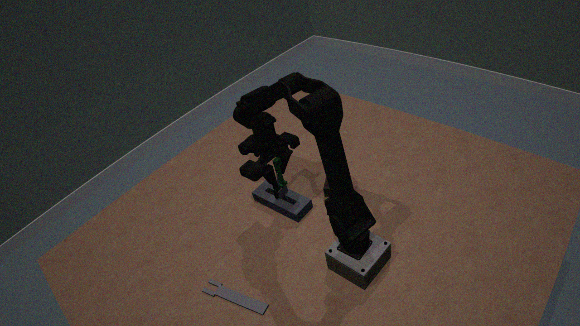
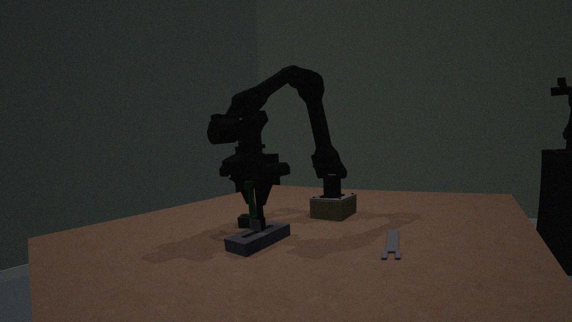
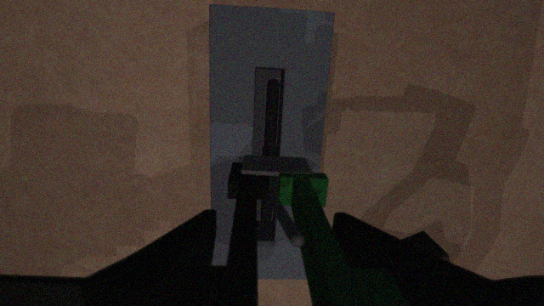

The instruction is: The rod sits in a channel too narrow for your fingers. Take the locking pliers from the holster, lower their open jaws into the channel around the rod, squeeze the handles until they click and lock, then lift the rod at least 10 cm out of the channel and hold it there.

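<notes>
My gripper tip is 90 mm above the grey channel block. The rest, counted from my gripper tip: flat grey forked plate 70 mm behind, 330 mm to the left, 100 mm below; dark holster 100 mm behind, 120 mm to the right, 90 mm below; dark rod 90 mm below.
</notes>
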